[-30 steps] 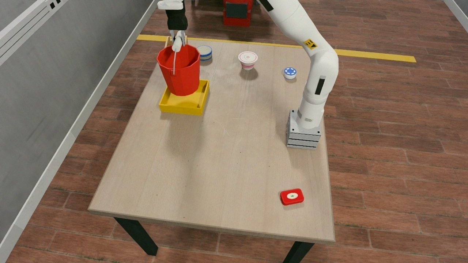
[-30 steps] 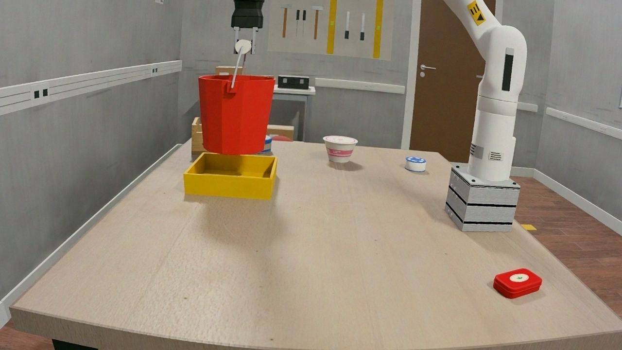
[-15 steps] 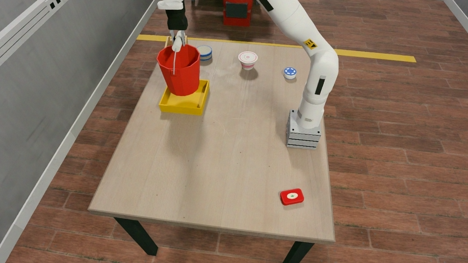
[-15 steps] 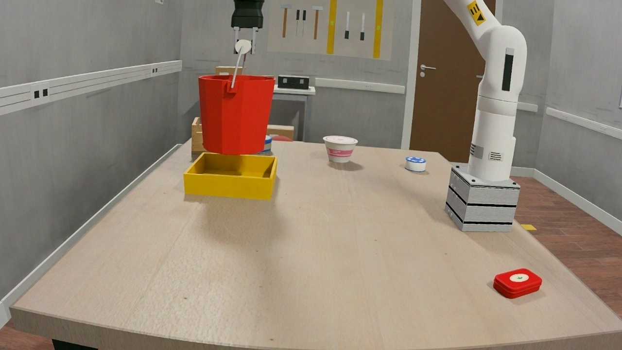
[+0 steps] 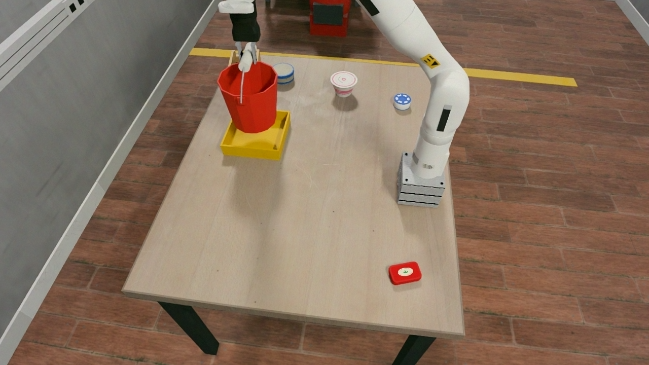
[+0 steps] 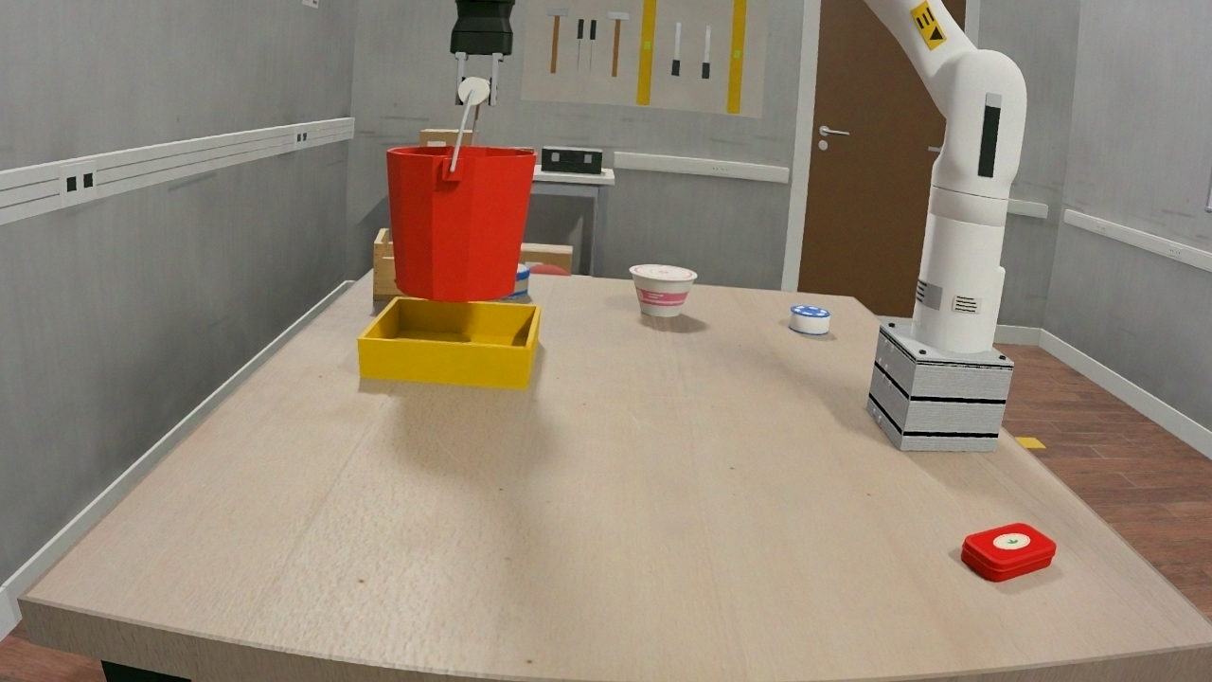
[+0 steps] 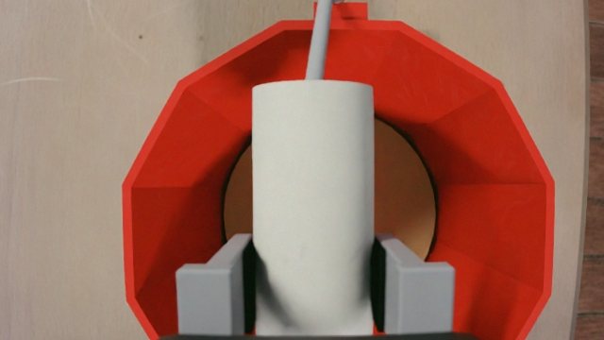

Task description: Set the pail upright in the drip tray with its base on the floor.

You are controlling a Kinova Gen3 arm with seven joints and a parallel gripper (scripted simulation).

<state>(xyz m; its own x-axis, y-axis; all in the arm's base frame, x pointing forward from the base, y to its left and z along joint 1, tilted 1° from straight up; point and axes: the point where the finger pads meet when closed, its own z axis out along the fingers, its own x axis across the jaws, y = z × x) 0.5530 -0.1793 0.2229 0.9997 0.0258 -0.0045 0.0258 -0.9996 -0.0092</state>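
Right now my hand is 100 mm above the red pail and 10 mm short of it. Also, from my hand: pail handle: 30 mm below; then yellow drip tray: 320 mm below, 10 mm ahead; then blue-banded round tin: 360 mm to the right, 310 mm below, 20 mm behind.
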